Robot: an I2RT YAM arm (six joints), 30 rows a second.
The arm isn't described. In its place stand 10 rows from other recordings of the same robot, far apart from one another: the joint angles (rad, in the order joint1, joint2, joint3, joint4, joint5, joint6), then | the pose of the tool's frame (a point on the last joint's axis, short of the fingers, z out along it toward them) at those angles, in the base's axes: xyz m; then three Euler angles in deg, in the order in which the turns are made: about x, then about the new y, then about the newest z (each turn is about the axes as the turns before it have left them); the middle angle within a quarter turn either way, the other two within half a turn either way.
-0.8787, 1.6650, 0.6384, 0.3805, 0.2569, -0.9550 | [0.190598 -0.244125 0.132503 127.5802 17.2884 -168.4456]
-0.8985, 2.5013, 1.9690, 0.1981, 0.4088, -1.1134 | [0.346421 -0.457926 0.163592 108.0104 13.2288 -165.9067]
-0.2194, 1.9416, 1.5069, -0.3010, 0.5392, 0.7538 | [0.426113 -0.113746 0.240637 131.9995 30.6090 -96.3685]
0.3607, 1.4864, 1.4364, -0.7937, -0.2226, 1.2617 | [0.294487 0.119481 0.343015 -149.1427 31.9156 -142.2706]
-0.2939, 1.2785, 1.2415, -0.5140, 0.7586, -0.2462 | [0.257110 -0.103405 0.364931 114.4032 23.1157 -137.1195]
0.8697, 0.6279, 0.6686, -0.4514, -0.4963, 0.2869 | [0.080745 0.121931 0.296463 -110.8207 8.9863 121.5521]
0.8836, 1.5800, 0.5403, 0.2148, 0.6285, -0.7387 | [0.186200 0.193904 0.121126 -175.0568 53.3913 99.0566]
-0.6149, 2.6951, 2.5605, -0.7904, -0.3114, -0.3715 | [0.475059 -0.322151 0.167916 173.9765 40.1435 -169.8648]
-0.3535, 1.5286, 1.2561, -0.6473, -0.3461, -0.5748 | [0.310124 -0.101563 0.283608 -170.8212 40.7103 157.1563]
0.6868, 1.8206, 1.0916, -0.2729, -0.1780, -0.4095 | [0.279565 0.237387 0.158994 -150.2929 17.3205 109.5712]
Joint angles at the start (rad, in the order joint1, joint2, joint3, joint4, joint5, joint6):
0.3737, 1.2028, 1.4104, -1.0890, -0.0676, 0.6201
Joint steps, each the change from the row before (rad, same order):
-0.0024, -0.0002, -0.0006, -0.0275, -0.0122, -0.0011
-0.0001, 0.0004, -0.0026, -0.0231, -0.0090, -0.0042
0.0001, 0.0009, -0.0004, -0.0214, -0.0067, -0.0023
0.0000, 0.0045, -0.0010, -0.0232, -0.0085, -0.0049
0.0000, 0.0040, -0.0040, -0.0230, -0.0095, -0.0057
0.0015, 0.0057, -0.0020, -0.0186, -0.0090, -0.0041
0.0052, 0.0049, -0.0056, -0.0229, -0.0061, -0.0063
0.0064, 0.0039, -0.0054, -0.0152, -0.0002, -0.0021
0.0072, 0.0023, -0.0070, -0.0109, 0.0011, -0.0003
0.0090, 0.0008, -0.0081, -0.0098, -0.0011, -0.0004
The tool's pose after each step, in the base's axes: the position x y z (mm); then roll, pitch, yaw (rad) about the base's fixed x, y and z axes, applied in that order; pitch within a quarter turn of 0, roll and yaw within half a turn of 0. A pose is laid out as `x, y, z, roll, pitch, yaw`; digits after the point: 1 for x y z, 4 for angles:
203.7, 82.3, 382.5, 2.6634, 0.4823, 2.8016
201.8, 81.9, 380.2, 2.6781, 0.4597, 2.8169
200.2, 81.6, 378.5, 2.6905, 0.4397, 2.8282
199.2, 81.5, 376.0, 2.7063, 0.4151, 2.8435
198.1, 81.5, 372.7, 2.7223, 0.3880, 2.8597
197.6, 82.0, 370.0, 2.7342, 0.3640, 2.8737
196.3, 82.8, 366.3, 2.7528, 0.3364, 2.8937
195.3, 83.9, 363.2, 2.7684, 0.3172, 2.9070
194.2, 85.1, 360.3, 2.7816, 0.3014, 2.9180
192.7, 86.6, 357.4, 2.7921, 0.2857, 2.9309

